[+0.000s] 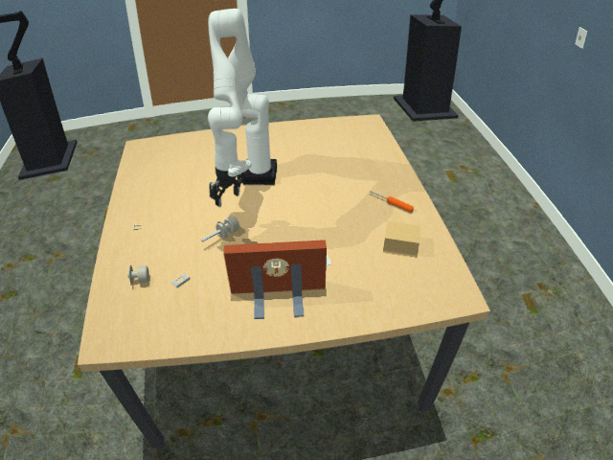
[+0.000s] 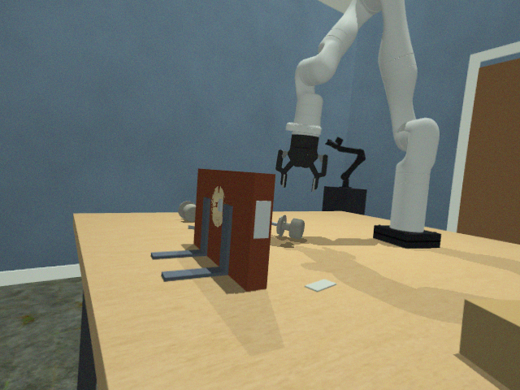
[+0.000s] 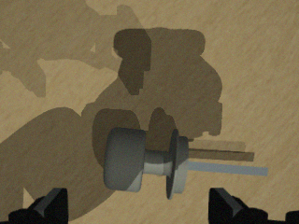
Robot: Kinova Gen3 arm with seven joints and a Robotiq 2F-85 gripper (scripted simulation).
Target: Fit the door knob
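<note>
The door knob is 120 mm below my hand, 30 mm to the right of it and 20 mm ahead of it. The rest, counted from my hand: tan box: 570 mm to the left, 200 mm ahead, 120 mm below; wooden slab: 300 mm ahead, 110 mm to the left, 50 mm below.
</note>
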